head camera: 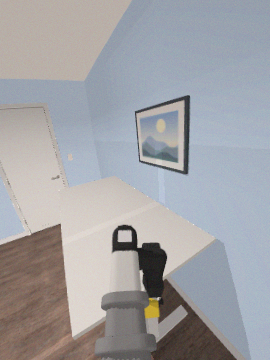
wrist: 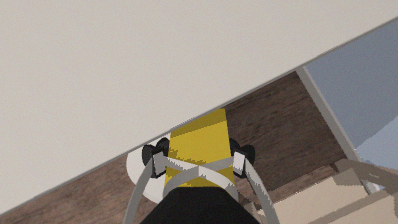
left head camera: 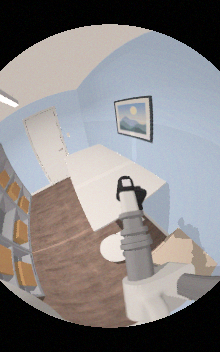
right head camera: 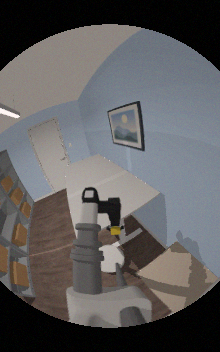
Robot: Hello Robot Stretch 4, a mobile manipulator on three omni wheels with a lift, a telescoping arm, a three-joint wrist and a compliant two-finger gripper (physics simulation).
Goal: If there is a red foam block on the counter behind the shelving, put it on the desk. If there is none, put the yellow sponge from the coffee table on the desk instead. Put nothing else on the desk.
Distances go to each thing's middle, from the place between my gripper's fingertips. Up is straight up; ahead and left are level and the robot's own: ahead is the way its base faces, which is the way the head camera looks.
The yellow sponge (wrist: 205,140) is 10 mm above my hand. The rest, counted from my hand: framed picture (head camera: 162,130) 730 mm ahead, 570 mm above, 210 mm to the right.
